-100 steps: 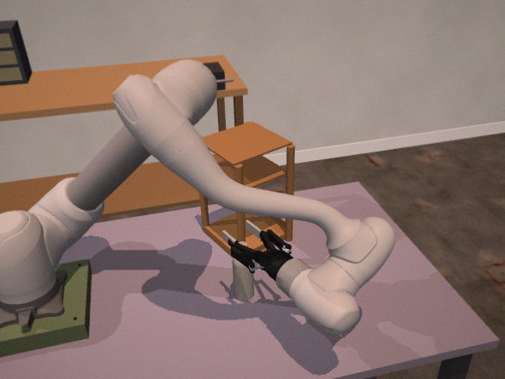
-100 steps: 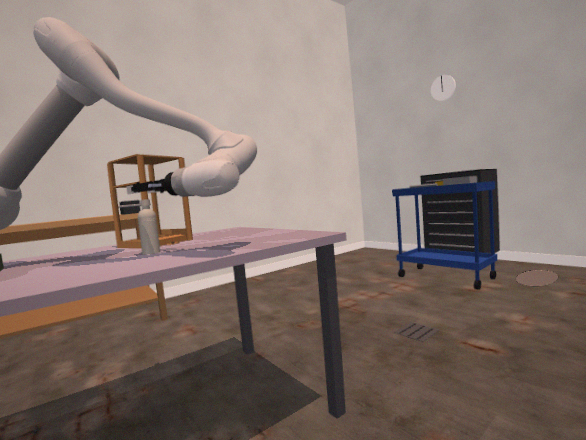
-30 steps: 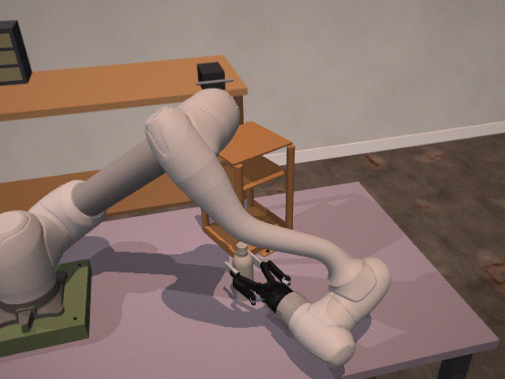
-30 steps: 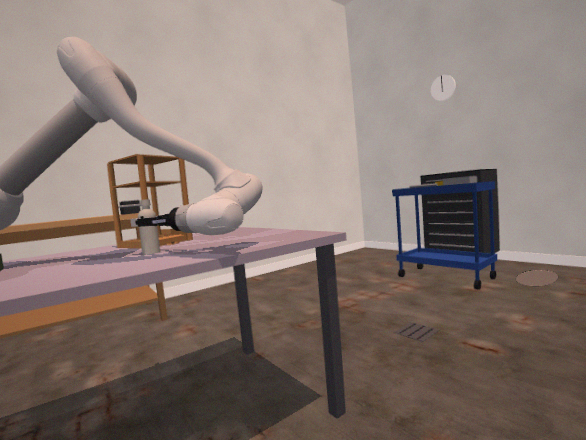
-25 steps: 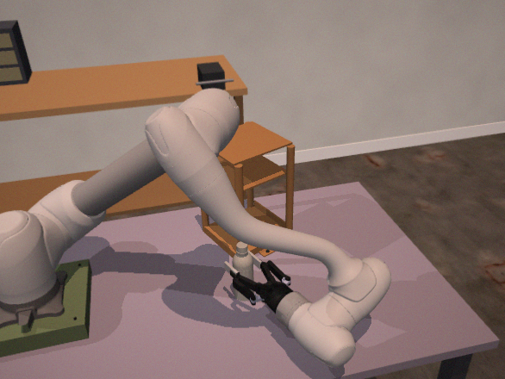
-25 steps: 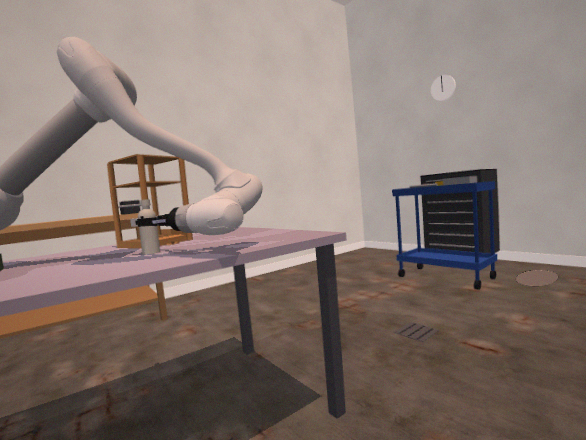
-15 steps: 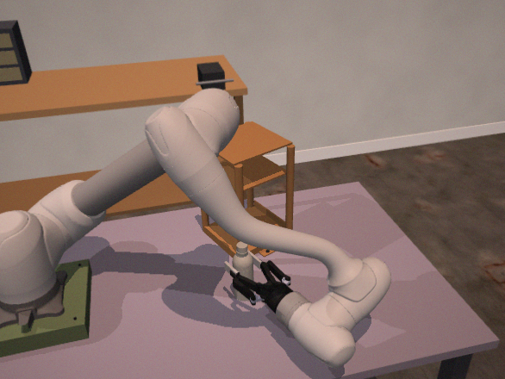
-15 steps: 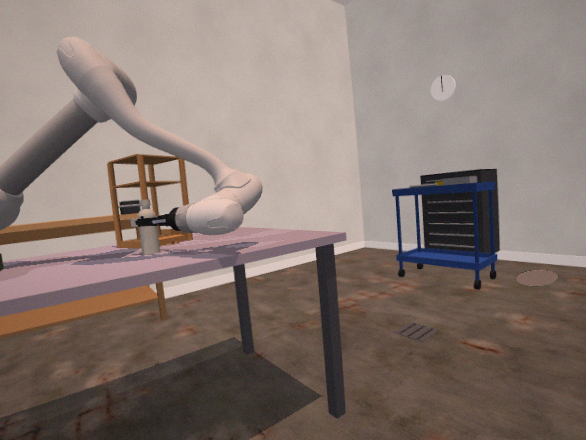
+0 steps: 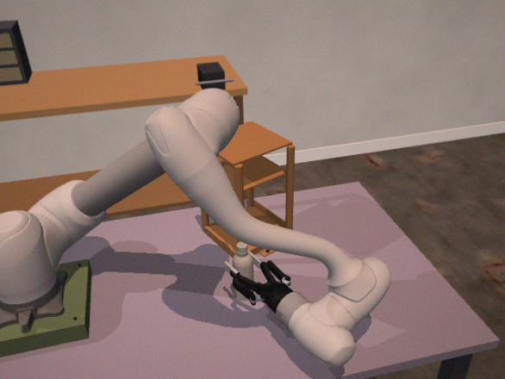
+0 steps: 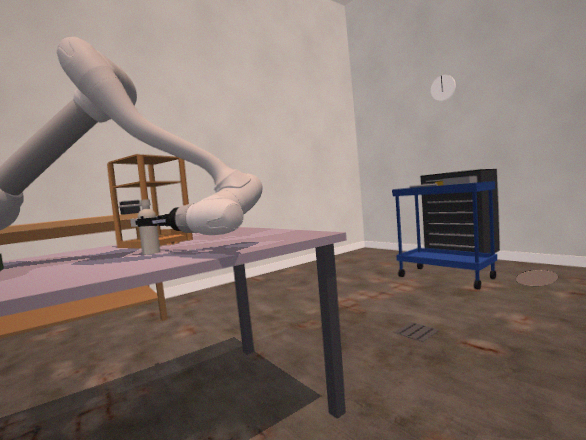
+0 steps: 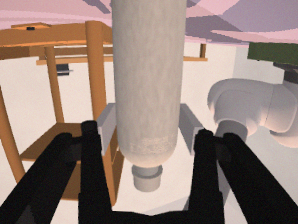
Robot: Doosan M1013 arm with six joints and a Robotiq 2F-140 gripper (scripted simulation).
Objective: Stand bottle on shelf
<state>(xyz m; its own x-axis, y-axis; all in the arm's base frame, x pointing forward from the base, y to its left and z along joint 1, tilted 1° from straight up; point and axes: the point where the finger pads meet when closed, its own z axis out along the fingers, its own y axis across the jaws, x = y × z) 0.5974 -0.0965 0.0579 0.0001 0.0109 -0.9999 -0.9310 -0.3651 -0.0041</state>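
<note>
The bottle is 10 mm above my hand. From my hand the other things lie so: wooden shelving unit (280 mm to the left, 80 mm ahead, 70 mm above).
</note>
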